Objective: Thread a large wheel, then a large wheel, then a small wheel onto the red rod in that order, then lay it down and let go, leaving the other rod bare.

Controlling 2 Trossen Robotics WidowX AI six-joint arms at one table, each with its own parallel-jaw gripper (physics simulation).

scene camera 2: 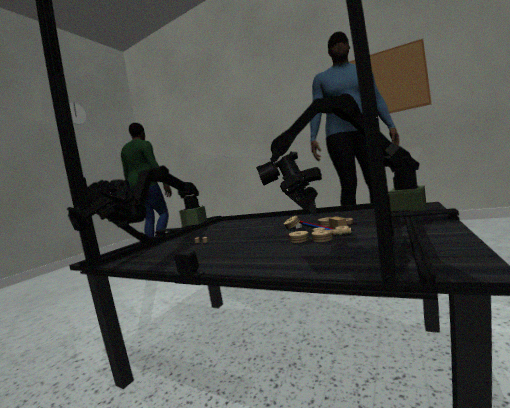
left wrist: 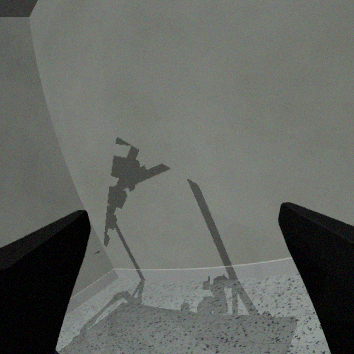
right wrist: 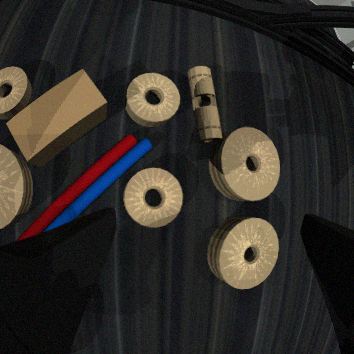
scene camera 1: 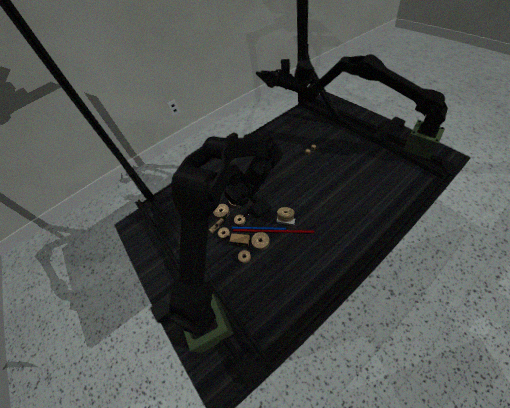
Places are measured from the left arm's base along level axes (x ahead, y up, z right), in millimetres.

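Pixels of known places: left gripper, fingertip midpoint: (scene camera 2: 83,199) (left wrist: 185,217) (scene camera 1: 258,72); right gripper, fingertip midpoint: (scene camera 2: 311,212) (right wrist: 213,222) (scene camera 1: 236,205); left arm's base, origin of the base link: (scene camera 2: 192,208) (scene camera 1: 428,130); right arm's base, origin of the base link: (scene camera 2: 406,188) (scene camera 1: 201,321).
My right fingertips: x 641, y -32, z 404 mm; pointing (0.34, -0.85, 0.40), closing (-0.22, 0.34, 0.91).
Note:
For each thing: its top centre in the pictures, then the offset to it from my right fingertips. "spot": a spot on its surface instead.
- red rod, middle of its top: (scene camera 1: 272,230) dx -16, dy -60, dz -131 mm
- blue rod, middle of its top: (right wrist: 49,232) (scene camera 1: 258,227) dx +2, dy -60, dz -86 mm
- third large wheel, surface spot: (right wrist: 10,187) spot: dx +34, dy -49, dz -105 mm
- wooden block, middle of its top: (right wrist: 53,111) (scene camera 1: 239,238) (scene camera 2: 336,218) dx +75, dy -40, dz -69 mm
- short cross-drilled cylinder, middle of its top: (right wrist: 209,99) (scene camera 2: 340,228) (scene camera 1: 216,224) dx +78, dy -51, dz +40 mm
The red rod (scene camera 1: 305,231) (right wrist: 77,187) lies beside the blue rod (scene camera 1: 260,228) (right wrist: 100,185); both are bare where they show. In the right wrist view, two large wheels (right wrist: 245,162) (right wrist: 243,253) lie flat at the right, and a third large wheel (right wrist: 10,187) is cut off at the left edge. Another large wheel (scene camera 1: 285,214) (scene camera 2: 291,222) is tilted on a small white piece. Small wheels (right wrist: 153,197) (right wrist: 153,99) (right wrist: 10,90) lie near the rods. My right gripper (right wrist: 213,222) is open and empty above the wheels. My left gripper (left wrist: 185,217) is open and empty, far from them.
A wooden block (right wrist: 60,117) (scene camera 1: 239,239) lies beside the rods, and a short cross-drilled cylinder (right wrist: 205,102) (scene camera 1: 216,226) lies near a large wheel. Two tiny wooden pieces (scene camera 1: 310,149) (scene camera 2: 201,240) lie farther off. Dark frame posts (scene camera 2: 60,120) (scene camera 2: 370,120) rise at the table.

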